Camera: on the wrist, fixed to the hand. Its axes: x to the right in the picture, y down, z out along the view.
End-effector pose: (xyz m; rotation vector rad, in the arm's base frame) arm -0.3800 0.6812 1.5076 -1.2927 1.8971 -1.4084
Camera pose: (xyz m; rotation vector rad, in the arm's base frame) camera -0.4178 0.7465 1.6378 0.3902 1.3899 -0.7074
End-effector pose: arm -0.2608 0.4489 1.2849 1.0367 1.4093 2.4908
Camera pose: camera -0.3383 0.4184 1.1595 -1.5007 -0.6556 -0.9784
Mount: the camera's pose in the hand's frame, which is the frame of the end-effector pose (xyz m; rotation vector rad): -0.0169 -0.0998 -0.1114 0.5966 -0.2281 1.5710
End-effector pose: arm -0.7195 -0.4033 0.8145 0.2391 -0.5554 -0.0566
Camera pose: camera -0.6739 -0.4749 0.6902 0.3183 -0.8519 1.6392
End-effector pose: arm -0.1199 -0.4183 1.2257 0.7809 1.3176 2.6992
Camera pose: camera -0.1737 -0.4399 1.0868 -1.2765 -0.7684 -1.0394
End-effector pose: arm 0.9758 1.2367 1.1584 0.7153 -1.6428 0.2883
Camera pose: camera 1.1254 1.2267 1.1453 -0.3273 -2.0401 1.9000
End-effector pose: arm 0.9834 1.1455 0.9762 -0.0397 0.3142 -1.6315
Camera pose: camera 0.8640 1.1872 0.8945 0.3842 -0.3126 -0.0937
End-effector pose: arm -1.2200 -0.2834 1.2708 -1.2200 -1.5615 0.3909
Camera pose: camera -1.1747 -0.3766 1.3800 -1.6831 -0.2332 1.8577
